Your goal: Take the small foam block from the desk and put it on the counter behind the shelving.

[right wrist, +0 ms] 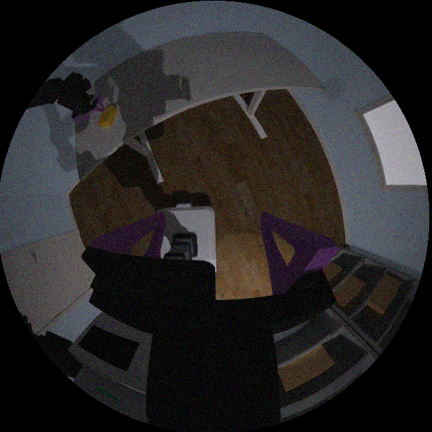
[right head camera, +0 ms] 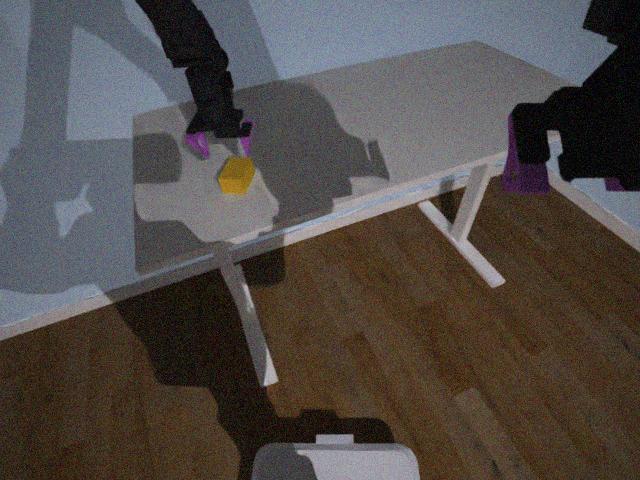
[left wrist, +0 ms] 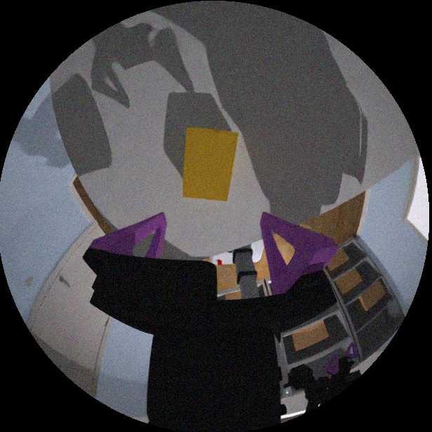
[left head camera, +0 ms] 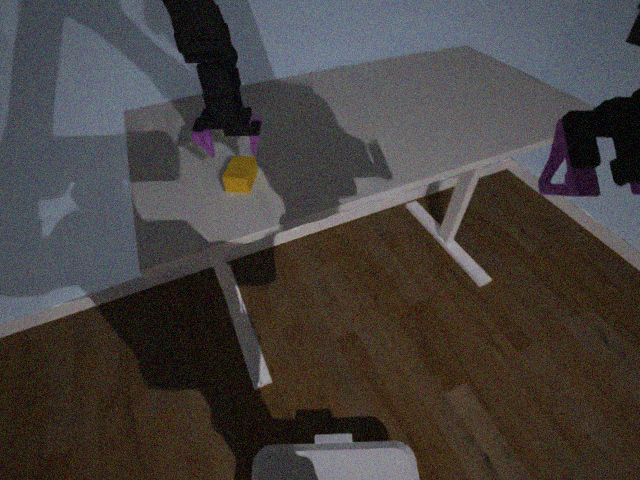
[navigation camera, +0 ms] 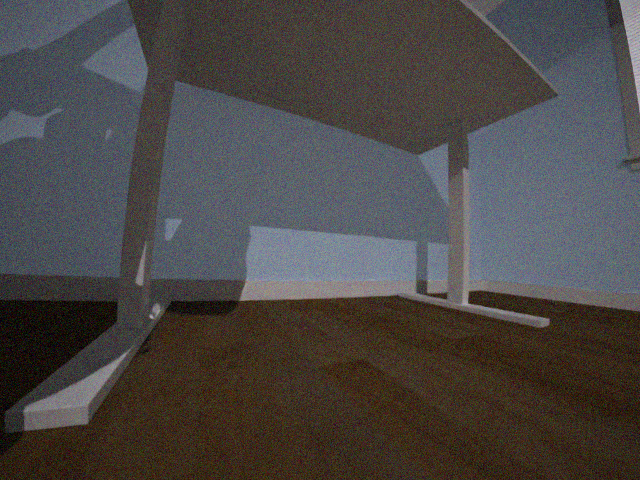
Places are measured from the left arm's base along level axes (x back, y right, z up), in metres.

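Where they show: left gripper, fingertip midpoint: (right head camera: 228, 156) (left head camera: 234, 155); right gripper, fingertip midpoint: (right head camera: 555, 184) (left head camera: 586, 187).
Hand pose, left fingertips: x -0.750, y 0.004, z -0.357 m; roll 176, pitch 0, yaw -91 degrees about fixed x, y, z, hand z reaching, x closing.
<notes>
After its pixels a point has its place.
The yellow foam block (left head camera: 240, 174) {x -0.757, y 0.006, z -0.415 m} (right head camera: 236, 176) {x -0.753, y 0.008, z -0.415 m} (left wrist: 210, 164) (right wrist: 107, 116) lies on the left part of the desk (left head camera: 429, 103) {x -1.202, y 0.585, z -0.460 m} (right head camera: 429, 98) {x -1.220, y 0.576, z -0.460 m} (right wrist: 225, 60). My left gripper (left head camera: 232, 149) {x -0.750, y 0.003, z -0.357 m} (right head camera: 225, 150) {x -0.750, y 0.003, z -0.357 m} (left wrist: 212, 217) is open with its purple fingers wide apart. It is just behind the block in the head views, and the block lies beyond the fingertips in the left wrist view, not between them. My right gripper (right wrist: 212, 217) is open and empty, out to the right past the desk's front edge. The counter cannot be made out clearly.
Shelving (left wrist: 345, 295) (right wrist: 372, 345) with brown boxes shows at the lower right of both wrist views. Desk legs (navigation camera: 147, 180) {x -0.880, y -0.170, z -1.035 m} (navigation camera: 458, 222) {x -1.384, y 0.926, z -1.003 m} stand on the wooden floor, with feet reaching forward. The robot's pale base (left head camera: 361, 462) {x -0.260, y 0.308, z -1.150 m} (right head camera: 361, 462) {x -0.265, y 0.309, z -1.150 m} is in front of the desk. A wall is behind it.
</notes>
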